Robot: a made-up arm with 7 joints. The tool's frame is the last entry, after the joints. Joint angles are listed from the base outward.
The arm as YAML. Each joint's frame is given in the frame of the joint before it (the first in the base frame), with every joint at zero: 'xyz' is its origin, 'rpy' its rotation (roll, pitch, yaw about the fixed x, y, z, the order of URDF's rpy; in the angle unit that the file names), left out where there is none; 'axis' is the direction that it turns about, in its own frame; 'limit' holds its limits. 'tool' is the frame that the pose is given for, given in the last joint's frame.
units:
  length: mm
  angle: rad
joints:
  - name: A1
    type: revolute
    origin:
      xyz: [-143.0, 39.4, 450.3]
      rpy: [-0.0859, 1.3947, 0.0]
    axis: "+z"
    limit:
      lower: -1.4
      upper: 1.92
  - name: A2
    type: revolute
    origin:
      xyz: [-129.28, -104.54, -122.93]
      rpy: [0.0, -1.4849, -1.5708]
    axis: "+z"
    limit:
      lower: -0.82
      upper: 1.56
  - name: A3
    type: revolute
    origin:
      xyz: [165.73, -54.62, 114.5]
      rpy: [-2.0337, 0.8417, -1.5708]
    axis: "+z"
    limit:
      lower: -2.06
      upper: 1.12
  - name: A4
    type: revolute
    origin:
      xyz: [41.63, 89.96, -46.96]
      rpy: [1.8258, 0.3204, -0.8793]
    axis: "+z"
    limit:
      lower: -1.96
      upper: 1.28
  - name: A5
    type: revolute
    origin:
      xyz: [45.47, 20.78, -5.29]
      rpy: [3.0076, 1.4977, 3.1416]
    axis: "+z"
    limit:
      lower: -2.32
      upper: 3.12
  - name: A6
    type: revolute
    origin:
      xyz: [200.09, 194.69, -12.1]
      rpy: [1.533, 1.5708, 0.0]
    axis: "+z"
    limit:
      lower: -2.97
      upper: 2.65
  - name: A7
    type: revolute
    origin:
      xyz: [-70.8, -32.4, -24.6]
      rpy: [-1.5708, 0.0, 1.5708]
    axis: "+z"
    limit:
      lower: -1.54
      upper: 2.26
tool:
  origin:
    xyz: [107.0, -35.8, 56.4]
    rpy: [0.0, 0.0, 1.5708]
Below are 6 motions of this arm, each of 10 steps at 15 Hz.
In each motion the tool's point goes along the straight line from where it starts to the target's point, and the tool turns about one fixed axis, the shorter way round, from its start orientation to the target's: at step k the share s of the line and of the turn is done. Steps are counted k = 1, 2, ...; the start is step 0. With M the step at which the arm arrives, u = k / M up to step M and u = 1 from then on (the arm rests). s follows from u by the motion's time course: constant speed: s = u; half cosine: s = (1 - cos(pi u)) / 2; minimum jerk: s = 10 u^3 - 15 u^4 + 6 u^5.
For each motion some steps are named. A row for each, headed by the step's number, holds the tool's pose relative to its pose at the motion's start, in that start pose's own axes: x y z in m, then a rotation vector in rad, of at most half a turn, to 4 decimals.
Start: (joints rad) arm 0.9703 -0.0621 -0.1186 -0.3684 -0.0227 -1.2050 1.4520
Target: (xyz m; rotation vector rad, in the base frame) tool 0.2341 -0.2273 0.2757 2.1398 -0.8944 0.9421
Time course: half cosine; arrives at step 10
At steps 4, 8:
4: -0.0709 -0.0111 -0.0538 0.1262 -0.0248 -0.2502
8: -0.1855 -0.0290 -0.1410 0.3304 -0.0648 -0.6549

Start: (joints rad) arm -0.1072 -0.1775 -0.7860 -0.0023 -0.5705 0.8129 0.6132
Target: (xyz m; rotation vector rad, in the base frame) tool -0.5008 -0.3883 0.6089 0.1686 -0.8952 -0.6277
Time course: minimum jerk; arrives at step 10
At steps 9, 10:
9: -0.1568 0.4790 -0.4565 1.7706 -0.6967 -1.0825
10: -0.1582 0.4832 -0.4604 1.7859 -0.7028 -1.0918

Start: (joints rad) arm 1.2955 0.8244 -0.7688 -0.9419 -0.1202 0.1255 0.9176
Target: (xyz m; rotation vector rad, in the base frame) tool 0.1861 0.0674 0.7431 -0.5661 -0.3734 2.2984
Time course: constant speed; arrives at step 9
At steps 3, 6, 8, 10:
3: 0.1163 0.0260 -0.0035 -0.0619 0.2938 0.2671
6: 0.2325 0.0520 -0.0071 -0.1237 0.5877 0.5341
8: 0.3100 0.0693 -0.0094 -0.1649 0.7836 0.7122
10: 0.3488 0.0780 -0.0106 -0.1856 0.8815 0.8012

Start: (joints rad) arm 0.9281 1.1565 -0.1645 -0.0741 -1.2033 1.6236 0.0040
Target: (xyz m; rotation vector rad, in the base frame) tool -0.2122 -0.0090 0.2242 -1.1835 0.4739 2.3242
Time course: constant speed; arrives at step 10
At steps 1, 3, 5, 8, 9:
1: -0.0029 0.0219 0.0165 -0.0948 -0.0912 0.0611
3: -0.0086 0.0658 0.0494 -0.2845 -0.2737 0.1834
5: -0.0144 0.1097 0.0823 -0.4742 -0.4562 0.3057
8: -0.0230 0.1756 0.1317 -0.7587 -0.7300 0.4891
9: -0.0258 0.1975 0.1481 -0.8535 -0.8212 0.5502

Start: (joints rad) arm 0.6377 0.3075 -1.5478 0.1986 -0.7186 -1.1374 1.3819
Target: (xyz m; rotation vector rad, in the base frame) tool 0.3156 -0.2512 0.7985 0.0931 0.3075 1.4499
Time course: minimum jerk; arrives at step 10
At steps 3, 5, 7, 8, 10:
3: 0.0022 -0.0080 -0.0103 0.0017 0.0327 0.0276
5: 0.0068 -0.0244 -0.0316 0.0051 0.1004 0.0847
7: 0.0115 -0.0409 -0.0528 0.0086 0.1680 0.1418
8: 0.0129 -0.0460 -0.0595 0.0097 0.1892 0.1596
10: 0.0137 -0.0489 -0.0631 0.0103 0.2008 0.1694

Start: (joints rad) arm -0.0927 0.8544 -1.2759 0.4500 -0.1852 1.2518 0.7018
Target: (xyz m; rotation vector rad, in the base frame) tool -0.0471 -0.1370 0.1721 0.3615 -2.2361 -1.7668
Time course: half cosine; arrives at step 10
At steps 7, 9, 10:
7: 0.1577 0.0113 0.1802 -0.2323 -0.4845 0.6754
9: 0.1938 0.0139 0.2214 -0.2854 -0.5953 0.8299
10: 0.1987 0.0143 0.2270 -0.2926 -0.6103 0.8507

